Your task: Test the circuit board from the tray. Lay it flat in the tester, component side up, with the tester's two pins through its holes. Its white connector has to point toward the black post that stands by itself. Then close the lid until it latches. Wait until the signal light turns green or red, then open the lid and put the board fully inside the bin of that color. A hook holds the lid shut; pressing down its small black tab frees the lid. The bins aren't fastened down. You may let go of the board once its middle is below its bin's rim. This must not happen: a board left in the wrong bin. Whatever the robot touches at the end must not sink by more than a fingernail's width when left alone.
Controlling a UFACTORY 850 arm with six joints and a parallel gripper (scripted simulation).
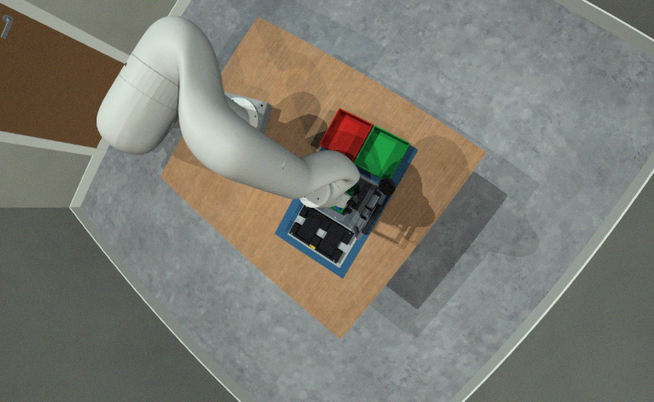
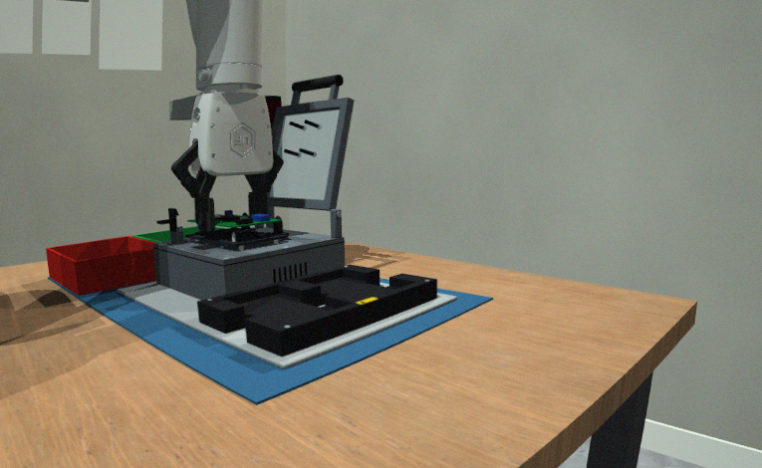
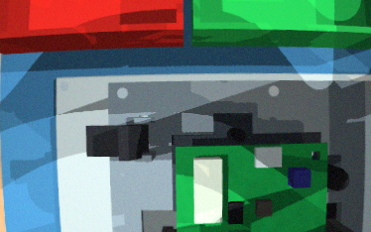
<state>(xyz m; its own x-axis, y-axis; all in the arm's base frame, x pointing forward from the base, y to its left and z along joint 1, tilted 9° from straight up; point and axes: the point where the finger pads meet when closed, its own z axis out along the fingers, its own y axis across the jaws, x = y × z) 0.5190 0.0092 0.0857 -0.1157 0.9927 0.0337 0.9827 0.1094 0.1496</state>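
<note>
My hand is right at the green circuit board. Also, from my hand: black hook 7 cm behind, 5 cm to the left; see-through lid 12 cm ahead, 9 cm above, 1 cm to the left; green bin 20 cm to the left, 8 cm below, 2 cm ahead.
</note>
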